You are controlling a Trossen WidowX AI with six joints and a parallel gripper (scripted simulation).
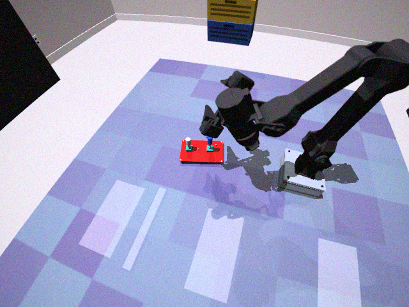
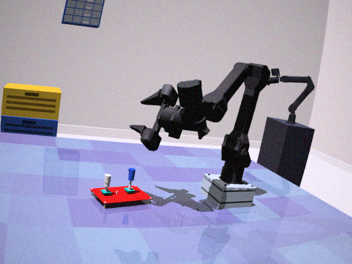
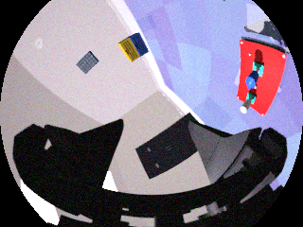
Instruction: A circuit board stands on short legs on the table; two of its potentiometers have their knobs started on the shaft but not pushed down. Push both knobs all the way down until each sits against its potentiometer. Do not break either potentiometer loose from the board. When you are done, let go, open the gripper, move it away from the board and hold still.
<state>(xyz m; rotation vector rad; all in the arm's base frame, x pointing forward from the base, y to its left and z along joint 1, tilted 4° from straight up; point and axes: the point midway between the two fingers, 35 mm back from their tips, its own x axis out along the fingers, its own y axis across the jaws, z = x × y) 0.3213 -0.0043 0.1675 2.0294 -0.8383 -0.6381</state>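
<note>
My gripper tip is 190 mm above the potentiometer with blue knob and 40 mm to the right of it. From my gripper tip the other things lie so: potentiometer with white knob 200 mm below, 70 mm to the left, 70 mm ahead.
</note>
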